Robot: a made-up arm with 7 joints.
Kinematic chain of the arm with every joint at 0, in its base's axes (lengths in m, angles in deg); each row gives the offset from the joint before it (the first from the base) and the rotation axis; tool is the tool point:
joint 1: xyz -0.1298 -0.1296 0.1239 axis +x
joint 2: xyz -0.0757 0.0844 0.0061 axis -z
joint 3: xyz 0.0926 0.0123 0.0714 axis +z
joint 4: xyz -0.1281 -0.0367 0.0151 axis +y
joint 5: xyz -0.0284 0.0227 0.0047 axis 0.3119 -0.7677 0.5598
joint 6: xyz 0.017 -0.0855 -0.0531 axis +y
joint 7: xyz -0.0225 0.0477 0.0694 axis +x
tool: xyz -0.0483 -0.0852 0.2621
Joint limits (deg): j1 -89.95..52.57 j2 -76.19..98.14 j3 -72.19..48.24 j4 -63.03..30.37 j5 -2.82..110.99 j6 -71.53..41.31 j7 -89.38..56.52
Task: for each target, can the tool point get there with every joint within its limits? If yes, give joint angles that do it. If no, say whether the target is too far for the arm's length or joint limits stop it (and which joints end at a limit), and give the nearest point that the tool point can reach.
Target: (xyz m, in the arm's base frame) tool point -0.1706 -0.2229 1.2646
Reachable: no: too far | nearest point -0.1881 -0.1041 0.6919 | short by 0.585 m
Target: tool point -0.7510 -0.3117 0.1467
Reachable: no: joint limits stop it (at a limit: joint 1, joint 3, joint 5, joint 6) | nearest point -0.6412 -0.2779 0.1657 | short by 0.116 m
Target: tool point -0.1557 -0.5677 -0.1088
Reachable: no: joint limits stop it (at a limit: joint 1, joint 3, joint 5, joint 6) | nearest point -0.1638 -0.4975 -0.0527 | short by 0.090 m
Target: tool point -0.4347 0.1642 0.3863
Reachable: yes | joints -14.72 -16.35 -46.45 -37.92 12.02 19.23 -16.11
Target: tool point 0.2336 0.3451 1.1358
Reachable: no: too far | nearest point -0.0126 0.1013 0.6162 | short by 0.625 m
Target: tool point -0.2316 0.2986 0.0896
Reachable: yes | joints -7.36 65.23 -50.81 -40.68 35.45 -24.42 4.97
